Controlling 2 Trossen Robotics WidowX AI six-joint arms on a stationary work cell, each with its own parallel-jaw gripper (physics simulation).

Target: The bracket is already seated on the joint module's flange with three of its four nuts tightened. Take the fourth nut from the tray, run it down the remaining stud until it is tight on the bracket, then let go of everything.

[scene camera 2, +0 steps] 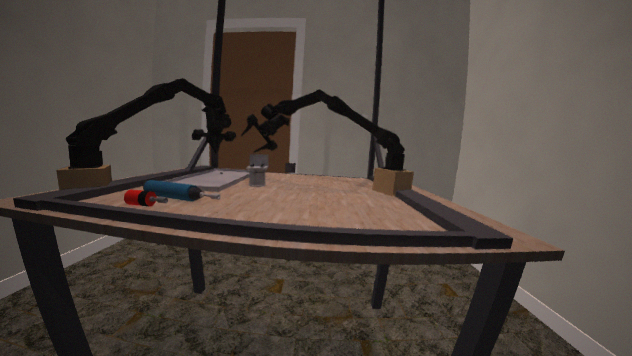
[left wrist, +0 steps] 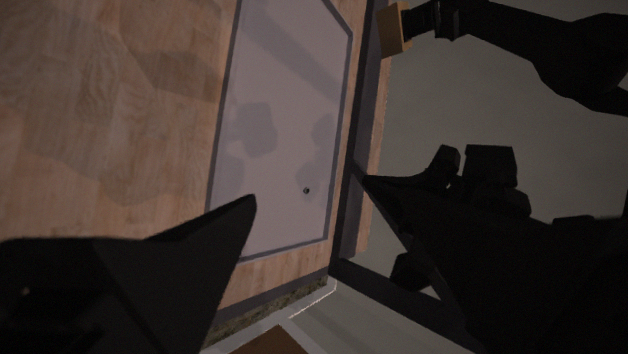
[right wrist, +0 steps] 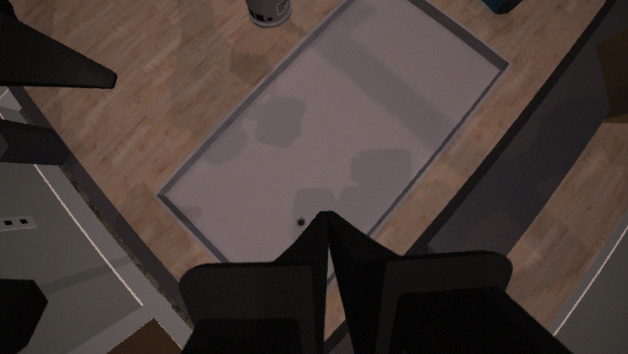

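Seen in the pictures: left gripper, between the fingertips: (scene camera 2: 247, 144) (left wrist: 327, 198) (right wrist: 81, 58); right gripper, between the fingertips: (scene camera 2: 216, 153) (left wrist: 362, 179) (right wrist: 326, 217); left arm's base, origin of its link: (scene camera 2: 394, 169); right arm's base, origin of its link: (scene camera 2: 86, 167) (left wrist: 405, 26).
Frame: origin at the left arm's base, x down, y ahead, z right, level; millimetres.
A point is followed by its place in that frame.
The fourth nut (scene camera 2: 221, 173) @[y 568, x 80, z 485 mm] (left wrist: 306, 190) @[y 567, x 77, z 489 mm] (right wrist: 300, 221) @[y 569, x 76, z 489 mm] is a small dark piece lying on the pale tray (scene camera 2: 200, 181) @[y 644, x 82, z 296 mm] (left wrist: 285, 65) @[y 580, x 82, z 301 mm] (right wrist: 325, 130) @[y 568, x 81, z 377 mm]. The grey joint module (scene camera 2: 257, 179) @[y 450, x 60, z 194 mm] (right wrist: 270, 11) @[y 460, x 65, z 247 mm] stands upright beside the tray, with the bracket (scene camera 2: 259, 160) @[y 434, x -2, z 249 mm] on top; its nuts and studs are too small to tell apart. My right gripper (scene camera 2: 215, 150) @[y 588, x -16, z 467 mm] (left wrist: 362, 179) @[y 588, x -16, z 467 mm] (right wrist: 326, 217) @[y 588, x -16, z 467 mm] is shut and empty, pointing down above the tray; its tips show near the nut in the right wrist view. My left gripper (scene camera 2: 249, 143) @[y 457, x -61, z 425 mm] (left wrist: 327, 198) @[y 457, x -61, z 425 mm] is open and empty, tilted above and beside the bracket.
A blue cylindrical tool (scene camera 2: 170, 190) @[y 694, x 59, z 59 mm] and a red-handled tool (scene camera 2: 134, 197) @[y 760, x 63, z 17 mm] lie at the near left of the wooden table (scene camera 2: 325, 205) @[y 324, x 85, z -68 mm]. A dark raised frame (scene camera 2: 280, 229) @[y 488, x 67, z -214 mm] runs along the table's edge. Dark uprights (scene camera 2: 378, 75) @[y -139, x -449, z 267 mm] stand at the back. The two grippers are close together.
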